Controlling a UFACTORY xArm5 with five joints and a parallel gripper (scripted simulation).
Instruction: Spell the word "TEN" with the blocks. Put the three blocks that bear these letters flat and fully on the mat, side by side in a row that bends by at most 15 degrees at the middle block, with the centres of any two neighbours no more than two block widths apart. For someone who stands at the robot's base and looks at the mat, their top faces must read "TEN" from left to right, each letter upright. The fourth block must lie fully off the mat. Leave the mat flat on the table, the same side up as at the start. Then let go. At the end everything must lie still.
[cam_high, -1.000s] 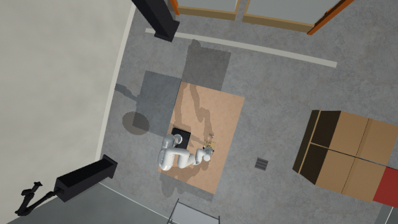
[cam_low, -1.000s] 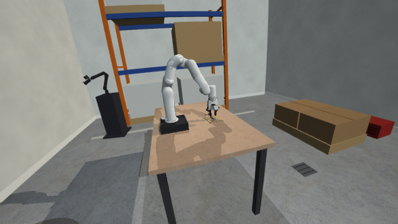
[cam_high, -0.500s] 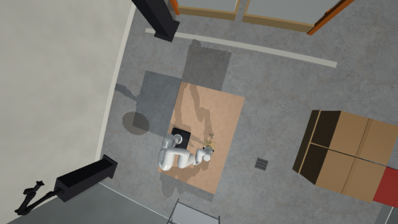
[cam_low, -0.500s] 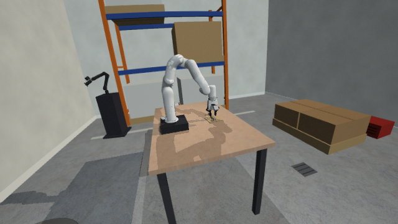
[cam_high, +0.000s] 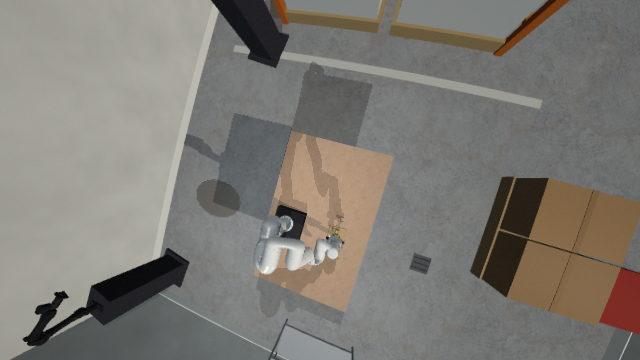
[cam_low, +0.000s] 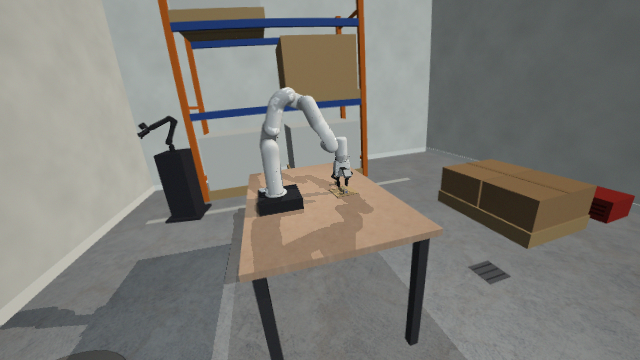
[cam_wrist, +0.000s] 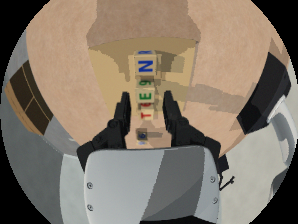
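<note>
Right now my hand is 5 cm above the tan mat.
</note>
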